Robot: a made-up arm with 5 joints. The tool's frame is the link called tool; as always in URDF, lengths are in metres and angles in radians.
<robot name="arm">
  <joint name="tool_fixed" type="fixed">
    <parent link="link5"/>
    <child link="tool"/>
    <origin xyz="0.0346 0.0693 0" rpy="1.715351 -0.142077 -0.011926"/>
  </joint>
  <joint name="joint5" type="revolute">
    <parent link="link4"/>
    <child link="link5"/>
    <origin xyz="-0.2 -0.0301 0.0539" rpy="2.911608 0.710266 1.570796"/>
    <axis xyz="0 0 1"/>
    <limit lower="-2.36" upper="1.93" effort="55" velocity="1.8"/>
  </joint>
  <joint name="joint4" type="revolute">
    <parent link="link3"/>
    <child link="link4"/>
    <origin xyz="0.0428 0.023 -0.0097" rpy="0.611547 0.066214 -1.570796"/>
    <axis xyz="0 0 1"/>
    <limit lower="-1.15" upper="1.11" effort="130" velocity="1.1"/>
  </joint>
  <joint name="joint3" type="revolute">
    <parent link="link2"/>
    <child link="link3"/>
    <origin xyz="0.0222 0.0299 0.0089" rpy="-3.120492 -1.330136 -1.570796"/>
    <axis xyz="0 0 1"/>
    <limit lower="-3.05" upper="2.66" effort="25" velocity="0.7"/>
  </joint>
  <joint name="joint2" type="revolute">
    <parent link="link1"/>
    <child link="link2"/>
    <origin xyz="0.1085 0.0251 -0.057" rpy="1.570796 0 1.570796"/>
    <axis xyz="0 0 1"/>
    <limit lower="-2.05" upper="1.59" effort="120" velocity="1.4"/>
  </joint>
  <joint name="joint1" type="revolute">
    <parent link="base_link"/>
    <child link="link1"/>
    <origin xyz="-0.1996 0.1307 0.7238" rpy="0 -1.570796 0"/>
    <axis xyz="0 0 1"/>
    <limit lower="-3.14" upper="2.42" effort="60" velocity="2.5"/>
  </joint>
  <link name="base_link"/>
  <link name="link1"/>
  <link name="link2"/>
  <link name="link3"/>
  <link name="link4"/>
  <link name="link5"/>
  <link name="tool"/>
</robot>
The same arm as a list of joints. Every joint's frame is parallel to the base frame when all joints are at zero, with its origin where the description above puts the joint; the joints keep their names.
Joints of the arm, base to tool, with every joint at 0 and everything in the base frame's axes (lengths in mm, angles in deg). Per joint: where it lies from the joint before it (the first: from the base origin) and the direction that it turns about. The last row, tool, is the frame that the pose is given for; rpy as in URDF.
joint1: axis -1 0 0 xyz -199.6 130.7 723.8
joint2: axis 0 0 1 xyz 57 25.1 108.5
joint3: axis 0.970965 0.021099 -0.238291 xyz -29.9 22.2 8.9
joint4: axis 0.655293 0.071399 -0.751992 xyz 1.3 -23.2 43.8
joint5: axis -0.979599 0.1426 0.1416 xyz 29.7 -196.9 -64.5
tool: xyz 14.8 68.3 33.4 rpy 90 -90 0
Joint limits (deg, base to tool): -179.91..138.66 -117.46..91.1 -174.75..152.41 -65.89..63.6 -135.22..110.58

